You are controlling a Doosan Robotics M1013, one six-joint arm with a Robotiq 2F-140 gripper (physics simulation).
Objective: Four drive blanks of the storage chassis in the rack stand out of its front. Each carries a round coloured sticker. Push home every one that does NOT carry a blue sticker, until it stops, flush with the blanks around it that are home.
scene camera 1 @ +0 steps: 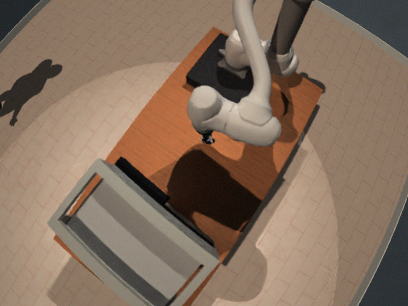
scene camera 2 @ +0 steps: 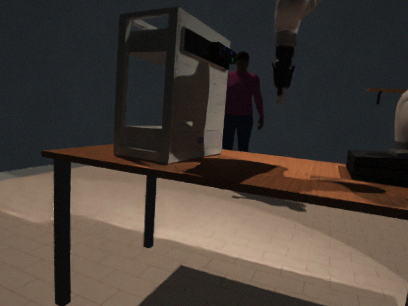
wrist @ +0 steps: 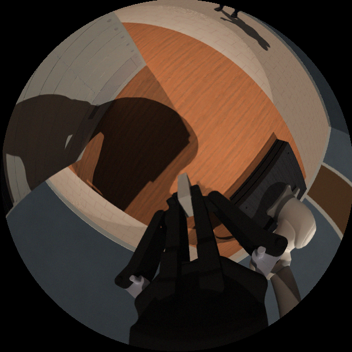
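Pixels of known places: gripper, between the fingertips: (scene camera 1: 205, 140) (scene camera 2: 280, 104); arm's base, origin of its link: (scene camera 1: 237, 62).
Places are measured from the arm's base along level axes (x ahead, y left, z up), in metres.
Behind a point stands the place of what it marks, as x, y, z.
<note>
The rack (scene camera 1: 155, 215) @[0.914, 0.179, 0.489] (scene camera 2: 172, 90) @[0.927, 0.413, 0.180] (wrist: 75, 75) is a tall grey frame on the table. The black storage chassis (scene camera 1: 142, 181) @[0.854, 0.069, 0.422] (scene camera 2: 197, 44) @[0.891, 0.291, 0.380] sits high in its front. In scene camera 2, dark drive blanks (scene camera 2: 223, 54) @[0.841, 0.104, 0.380] stand out near the chassis's far end, with small blue and green spots on them; the single stickers are too small and dark to tell apart. The chassis's face is hidden from scene camera 1. My gripper (scene camera 1: 208, 140) @[0.559, 0.128, 0.167] (scene camera 2: 281, 100) @[0.559, 0.128, 0.167] (wrist: 185, 181) is shut and empty, pointing down, well apart from the rack's front and a little lower than the chassis.
The wooden table (scene camera 1: 145, 130) @[0.625, -0.241, -0.109] (scene camera 2: 305, 177) @[0.419, 0.261, -0.109] (wrist: 215, 100) carries the rack at one end and the arm's black base plinth (scene camera 1: 200, 75) @[0.195, -0.138, -0.016] (scene camera 2: 377, 167) @[0.164, 0.168, -0.049] (wrist: 275, 175) at the other. A dark shadow lies between them. A person (scene camera 2: 244, 95) in a pink top stands behind the table.
</note>
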